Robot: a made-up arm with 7 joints. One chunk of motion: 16 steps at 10 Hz.
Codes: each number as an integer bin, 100 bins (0 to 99) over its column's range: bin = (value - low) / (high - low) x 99, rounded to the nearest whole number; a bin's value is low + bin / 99 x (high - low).
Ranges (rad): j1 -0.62..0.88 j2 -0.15..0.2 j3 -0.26..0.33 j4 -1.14..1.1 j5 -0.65..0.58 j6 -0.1..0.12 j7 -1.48..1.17
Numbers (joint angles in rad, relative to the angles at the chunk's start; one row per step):
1: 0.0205 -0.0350 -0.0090 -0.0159 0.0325 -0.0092 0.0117
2: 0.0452 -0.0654 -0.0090 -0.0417 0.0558 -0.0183 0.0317
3: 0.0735 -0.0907 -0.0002 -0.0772 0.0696 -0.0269 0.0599
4: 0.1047 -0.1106 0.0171 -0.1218 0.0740 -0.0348 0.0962
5: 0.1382 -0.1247 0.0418 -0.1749 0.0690 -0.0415 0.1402
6: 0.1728 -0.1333 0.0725 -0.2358 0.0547 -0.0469 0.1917
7: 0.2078 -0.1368 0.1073 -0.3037 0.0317 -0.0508 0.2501
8: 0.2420 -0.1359 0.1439 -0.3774 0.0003 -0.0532 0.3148
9: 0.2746 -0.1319 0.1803 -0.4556 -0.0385 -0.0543 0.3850
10: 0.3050 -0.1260 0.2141 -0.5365 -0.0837 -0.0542 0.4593
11: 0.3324 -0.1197 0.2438 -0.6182 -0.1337 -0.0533 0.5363
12: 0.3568 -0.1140 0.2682 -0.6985 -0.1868 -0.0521 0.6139
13: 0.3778 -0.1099 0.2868 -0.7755 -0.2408 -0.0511 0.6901
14: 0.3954 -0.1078 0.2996 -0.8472 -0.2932 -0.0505 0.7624
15: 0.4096 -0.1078 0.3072 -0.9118 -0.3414 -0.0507 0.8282
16: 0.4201 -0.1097 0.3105 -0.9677 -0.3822 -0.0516 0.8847
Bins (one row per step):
1: 42 33 42 50 55 41 56
2: 44 24 42 49 57 37 56
3: 46 17 44 47 58 33 58
4: 48 11 46 45 58 29 59
5: 50 7 51 43 58 26 61
6: 52 5 56 40 57 24 62
7: 55 4 62 37 55 22 65
8: 57 4 68 34 52 21 67
9: 59 5 74 30 49 21 70
10: 61 7 80 27 46 21 72
11: 63 9 85 23 42 21 75
12: 64 10 89 20 37 22 78
13: 66 11 92 16 33 22 81
14: 67 12 94 13 29 22 84
15: 68 12 95 10 25 22 86
16: 69 11 96 8 22 22 88

